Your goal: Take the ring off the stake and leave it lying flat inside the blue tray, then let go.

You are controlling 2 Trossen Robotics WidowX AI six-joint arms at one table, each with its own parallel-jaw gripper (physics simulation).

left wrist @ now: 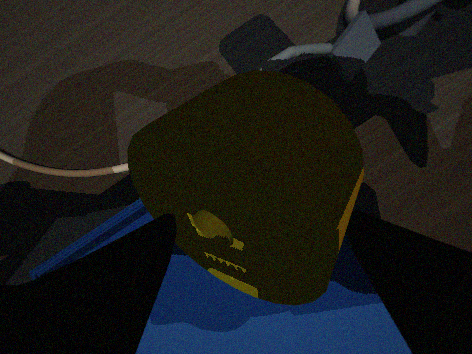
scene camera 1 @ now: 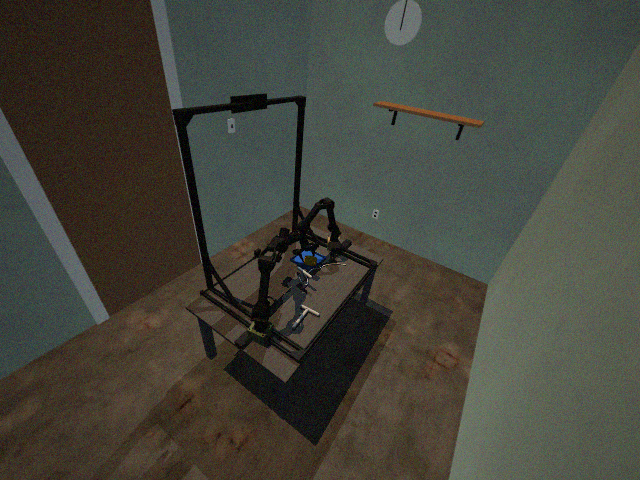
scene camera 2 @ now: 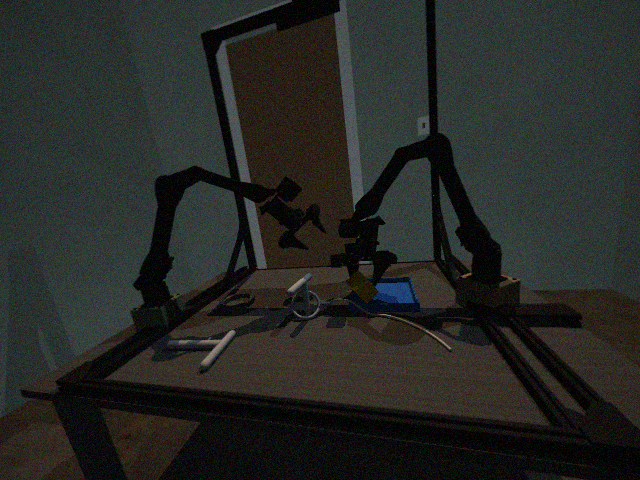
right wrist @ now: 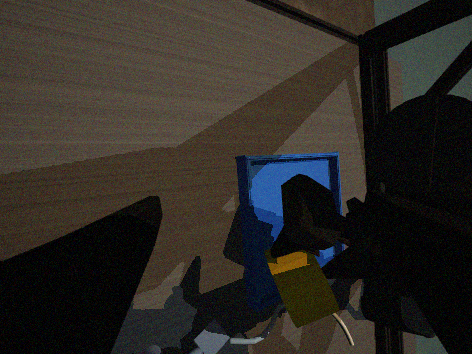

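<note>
A white ring stands around or against the stem of an upright white T-shaped piece; its exact fit is unclear, and I cannot tell which piece is the stake. The blue tray lies beyond it to the right. My left gripper is shut on a yellow block, held tilted at the tray's near left side. The block hides part of the tray. My right gripper is open and empty, raised above the table, left of the left gripper.
A second white T-shaped piece lies at the front left of the table in scene camera 2. A dark ring is behind it. A thin curved pale rod runs in front of the tray.
</note>
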